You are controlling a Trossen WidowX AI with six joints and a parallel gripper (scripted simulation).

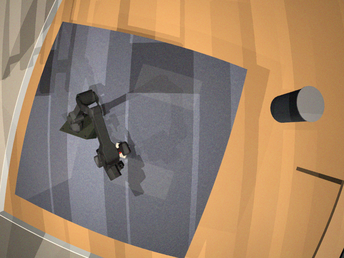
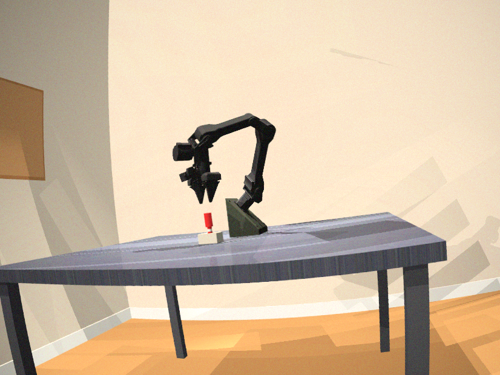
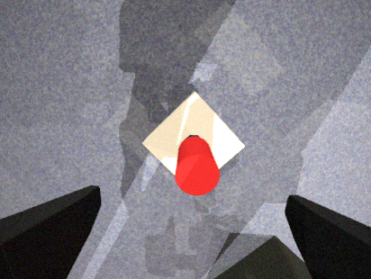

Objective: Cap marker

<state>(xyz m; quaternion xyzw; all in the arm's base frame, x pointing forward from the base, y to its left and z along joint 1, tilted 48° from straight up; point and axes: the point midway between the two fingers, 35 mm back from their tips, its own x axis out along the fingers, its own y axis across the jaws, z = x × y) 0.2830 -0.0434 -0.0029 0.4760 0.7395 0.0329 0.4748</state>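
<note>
My gripper tip is now 6 cm above the red cap. From my gripper tip the other things lie so: holder block (13 cm below).
</note>
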